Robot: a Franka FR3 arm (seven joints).
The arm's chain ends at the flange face. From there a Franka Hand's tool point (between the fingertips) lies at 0.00 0.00 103.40 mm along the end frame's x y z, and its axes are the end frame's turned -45 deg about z.
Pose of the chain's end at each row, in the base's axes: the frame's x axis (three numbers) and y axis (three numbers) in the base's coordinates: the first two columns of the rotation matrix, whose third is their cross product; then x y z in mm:
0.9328 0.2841 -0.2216 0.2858 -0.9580 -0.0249 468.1 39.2 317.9
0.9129 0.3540 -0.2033 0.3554 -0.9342 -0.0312 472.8 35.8 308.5
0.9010 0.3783 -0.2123 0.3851 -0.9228 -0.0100 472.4 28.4 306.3
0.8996 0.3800 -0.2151 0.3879 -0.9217 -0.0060 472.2 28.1 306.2
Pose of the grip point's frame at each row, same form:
0.4575 0.8783 -0.1391 0.8617 -0.4765 -0.1743 445.4 35.1 217.1
0.3942 0.9109 -0.1217 0.8968 -0.4103 -0.1658 452.0 31.3 207.3
0.3648 0.9200 -0.1430 0.9094 -0.3850 -0.1572 451.8 20.9 205.3
0.3618 0.9204 -0.1479 0.9104 -0.3830 -0.1563 451.5 20.0 205.2

